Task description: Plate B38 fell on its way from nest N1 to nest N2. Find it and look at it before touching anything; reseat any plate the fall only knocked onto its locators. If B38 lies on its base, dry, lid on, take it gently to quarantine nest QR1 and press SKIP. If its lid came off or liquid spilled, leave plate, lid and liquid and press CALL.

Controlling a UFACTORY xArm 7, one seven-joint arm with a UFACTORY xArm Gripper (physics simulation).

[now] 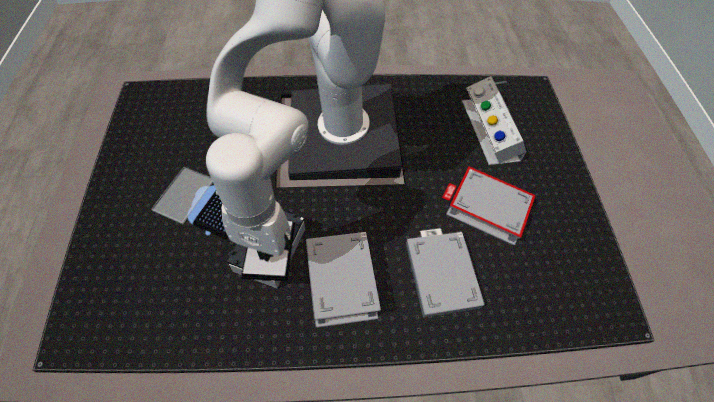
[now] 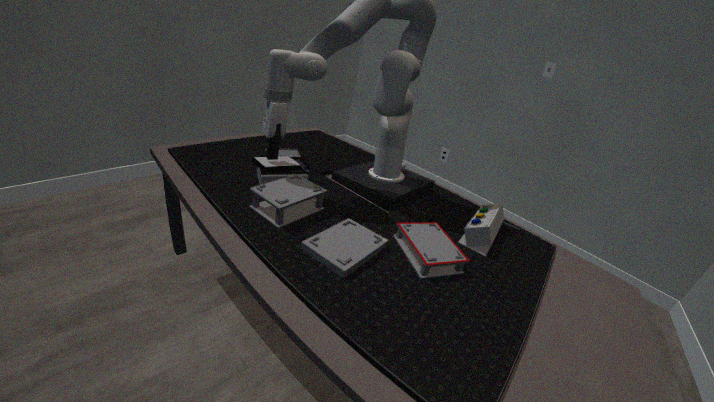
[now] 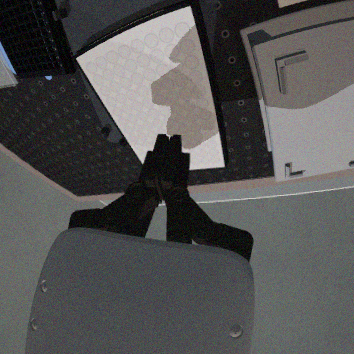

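Seen in the pictures: gripper, fingertip midpoint: (image 1: 267, 253) (image 2: 271, 158) (image 3: 171, 147); arm's base, origin of the base link: (image 1: 343, 124) (image 2: 386, 175).
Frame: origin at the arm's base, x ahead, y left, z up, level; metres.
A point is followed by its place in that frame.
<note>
My gripper (image 1: 265, 256) {z 0.056, x 0.360, y -0.170 m} (image 2: 272, 157) {z 0.056, x 0.360, y -0.170 m} (image 3: 171, 147) {z 0.056, x 0.360, y -0.170 m} is shut and empty, with its tips at or just above a white-topped plate (image 1: 265, 268) {z 0.049, x 0.387, y -0.175 m} (image 3: 125, 90) {z 0.043, x 0.312, y -0.183 m}. Round wells show through that top. The plate rests on a dark stand; whether it sits level is unclear. Left of it, a black well plate (image 1: 211, 214) {z -0.018, x 0.224, y -0.305 m} (image 3: 30, 40) {z -0.016, x 0.225, y -0.280 m} is partly hidden by the arm. Blue liquid (image 1: 201, 194) {z -0.028, x 0.163, y -0.336 m} lies beside it, with a small drop (image 1: 207, 233) {z -0.028, x 0.264, y -0.313 m} (image 3: 48, 77) {z -0.015, x 0.265, y -0.296 m} apart. A clear lid (image 1: 175, 197) {z -0.027, x 0.167, y -0.395 m} lies off the black plate. No plate label is readable. The red-edged quarantine nest (image 1: 495, 200) {z 0.010, x 0.248, y 0.316 m} (image 2: 432, 242) {z 0.010, x 0.252, y 0.315 m} holds no plate.
A raised grey nest (image 1: 342, 280) {z 0.027, x 0.412, y -0.034 m} (image 2: 289, 190) {z 0.027, x 0.401, y -0.028 m} (image 3: 310, 135) {z 0.027, x 0.408, y -0.057 m} stands right of the white-topped plate. A low grey nest (image 1: 445, 275) {z -0.009, x 0.404, y 0.174 m} (image 2: 345, 242) {z -0.009, x 0.401, y 0.176 m} stands farther right. A button box (image 1: 510, 150) {z 0.021, x 0.120, y 0.386 m} (image 2: 482, 233) {z 0.029, x 0.119, y 0.397 m} with green, yellow and blue buttons stands at the back right.
</note>
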